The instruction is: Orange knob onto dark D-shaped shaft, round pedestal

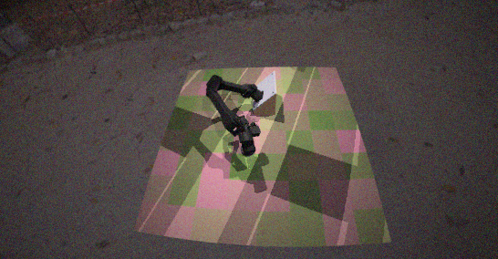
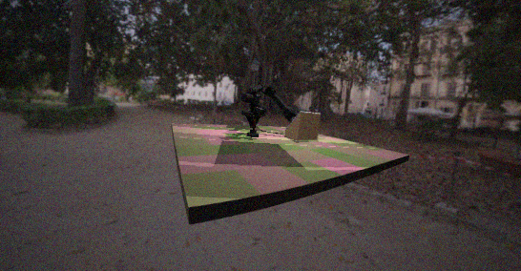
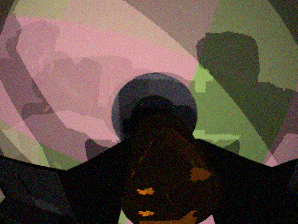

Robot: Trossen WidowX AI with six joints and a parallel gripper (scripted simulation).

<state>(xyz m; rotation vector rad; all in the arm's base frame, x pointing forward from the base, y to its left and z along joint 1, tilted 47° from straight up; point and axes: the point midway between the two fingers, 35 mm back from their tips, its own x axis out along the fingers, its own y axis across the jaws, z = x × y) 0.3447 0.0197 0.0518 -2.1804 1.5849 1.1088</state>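
The round dark pedestal is 10 mm behind my gripper tip and 40 mm below it. Also, from my gripper tip: orange knob: 20 mm above.
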